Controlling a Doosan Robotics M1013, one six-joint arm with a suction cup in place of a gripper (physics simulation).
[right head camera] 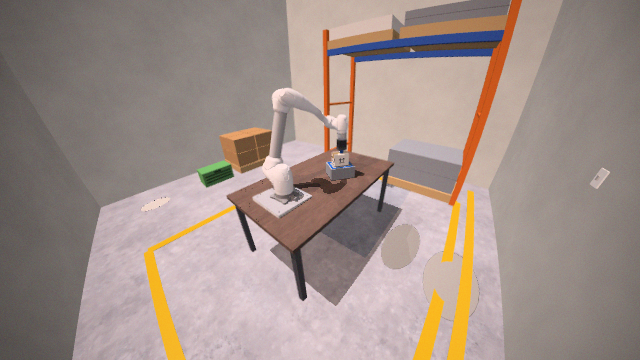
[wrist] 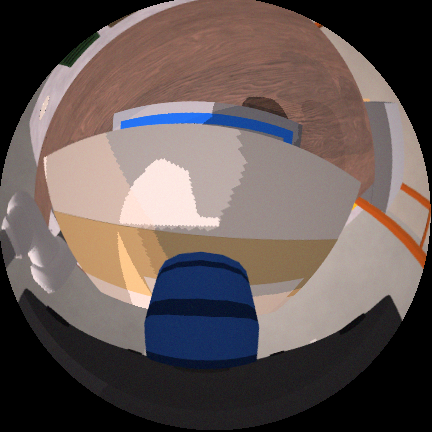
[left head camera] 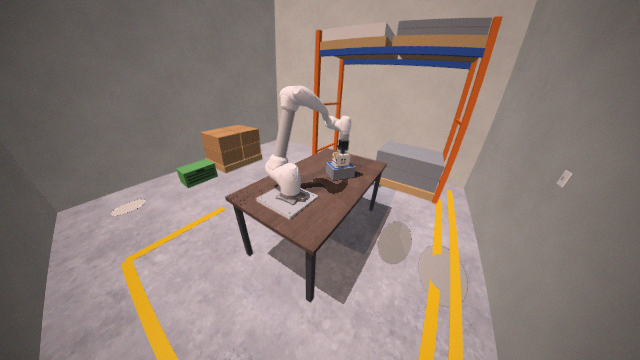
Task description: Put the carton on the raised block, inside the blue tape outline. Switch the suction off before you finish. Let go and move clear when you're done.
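Seen in the pictures: end effector, tool point: [right head camera: 341,153] [wrist: 203,259] [left head camera: 342,154]; arm's base, origin of the base link: [right head camera: 284,195] [left head camera: 290,196].
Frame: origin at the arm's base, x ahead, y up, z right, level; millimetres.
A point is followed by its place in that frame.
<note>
The white carton [left head camera: 342,160] @(y 166, x 584, z 219 mm) [right head camera: 340,160] @(y 163, x 579, z 217 mm) [wrist: 285,200], with tan tape and dark markings, is upright at the raised grey block [left head camera: 341,173] @(y 45, x 538, z 238 mm) [right head camera: 341,173] @(y 42, x 549, z 248 mm) [wrist: 165,107] @(y 97, x 658, z 87 mm). Any small gap between them is too small to tell. The blue tape outline [wrist: 170,118] @(y 97, x 654, z 103 mm) shows along one side of the carton in the wrist view; the carton hides much of the rest. My gripper [left head camera: 343,151] [right head camera: 341,151] [wrist: 201,262], a blue suction cup on a black mount, is on the carton's top face and is shut on it. The carton's underside is hidden.
The block stands on the brown table [left head camera: 320,227] @(y -23, x -176, z 365 mm) [right head camera: 300,232] @(y -23, x -236, z 363 mm), beyond the arm's base plate [left head camera: 290,212] @(y 1, x -171, z 120 mm) [right head camera: 280,211] @(y 1, x -171, z 121 mm). An orange and blue rack [left head camera: 317,90] [right head camera: 326,90] stands behind. A green crate [left head camera: 197,174] [right head camera: 216,174] and brown boxes [left head camera: 231,148] [right head camera: 246,150] are on the floor at the left.
</note>
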